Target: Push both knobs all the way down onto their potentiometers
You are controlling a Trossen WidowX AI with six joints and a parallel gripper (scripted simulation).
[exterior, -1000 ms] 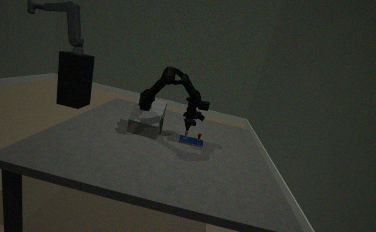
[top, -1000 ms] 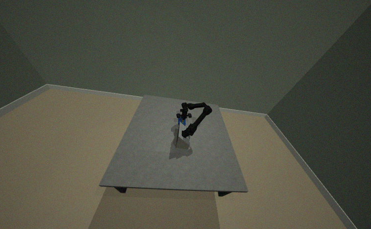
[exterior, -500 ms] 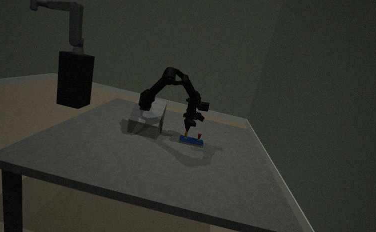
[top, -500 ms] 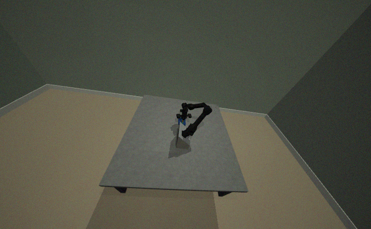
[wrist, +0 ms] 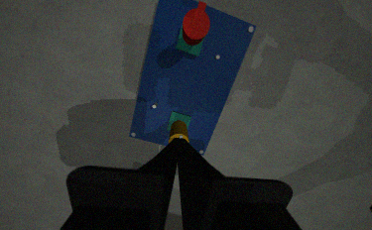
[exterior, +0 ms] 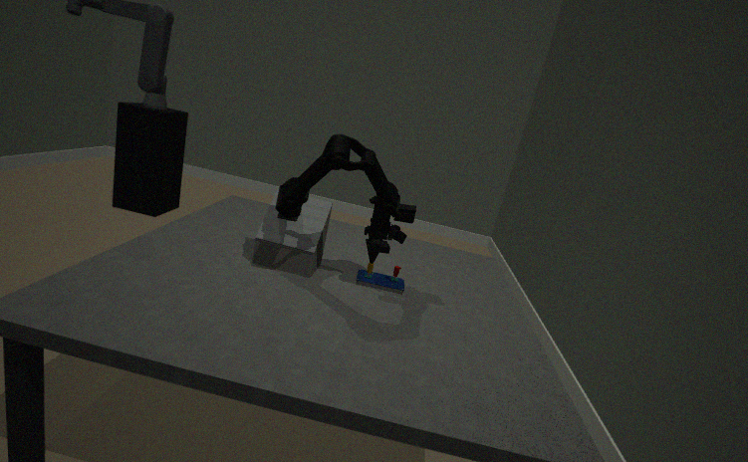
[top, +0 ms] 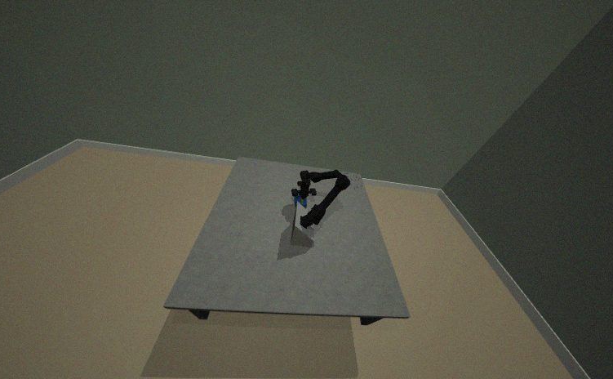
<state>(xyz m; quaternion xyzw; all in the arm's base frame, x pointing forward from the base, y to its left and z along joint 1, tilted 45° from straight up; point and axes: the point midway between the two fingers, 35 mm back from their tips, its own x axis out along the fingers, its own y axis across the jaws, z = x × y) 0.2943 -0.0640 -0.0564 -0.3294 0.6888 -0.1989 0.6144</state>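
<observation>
Now: gripper tip 10 mm above the yellow knob. Also, from my gripper tip: red knob: 90 mm ahead, 20 mm to the left, 10 mm below.
</observation>
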